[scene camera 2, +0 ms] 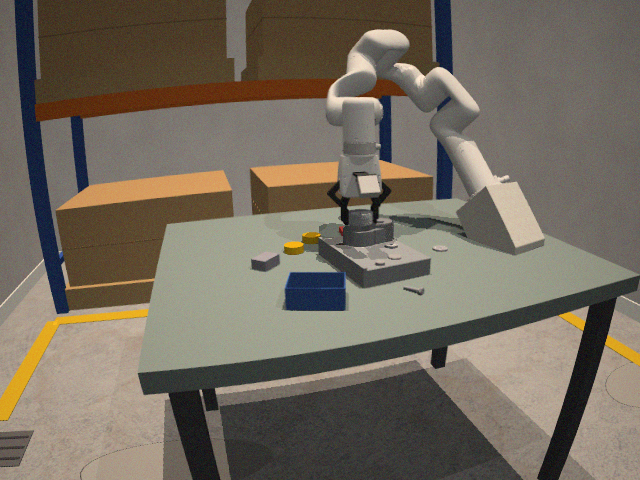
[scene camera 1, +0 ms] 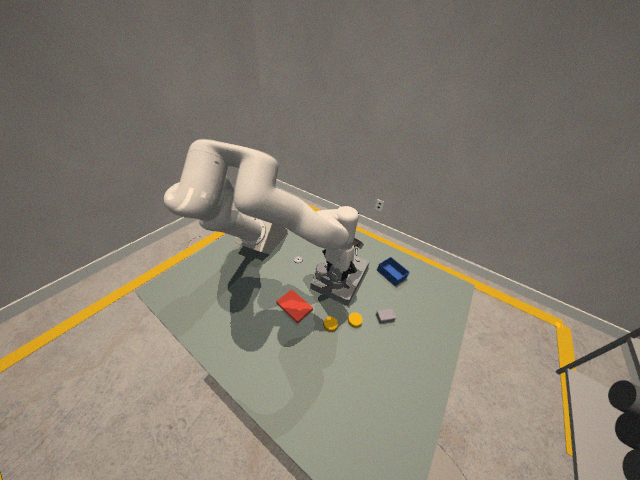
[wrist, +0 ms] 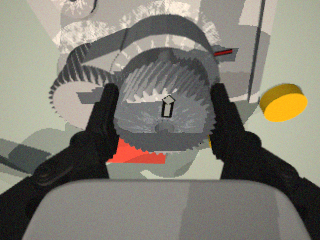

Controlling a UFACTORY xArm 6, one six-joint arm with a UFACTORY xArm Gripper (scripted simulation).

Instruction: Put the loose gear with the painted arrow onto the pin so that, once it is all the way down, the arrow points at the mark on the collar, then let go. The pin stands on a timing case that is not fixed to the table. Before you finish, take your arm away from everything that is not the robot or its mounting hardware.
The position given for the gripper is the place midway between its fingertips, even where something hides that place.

In view: the gripper (scene camera 2: 359, 223), a grey gear (wrist: 163, 108), a grey timing case (scene camera 2: 354, 251), a blue bin (scene camera 2: 304, 290) and a red plate (wrist: 125, 154).
The grey timing case also shows in scene camera 1 (scene camera 1: 342, 291) and in the wrist view (wrist: 109, 47). The gripper also shows in scene camera 1 (scene camera 1: 336, 273) and in the wrist view (wrist: 164, 98). The wrist view does not show the blue bin: it is out of frame.
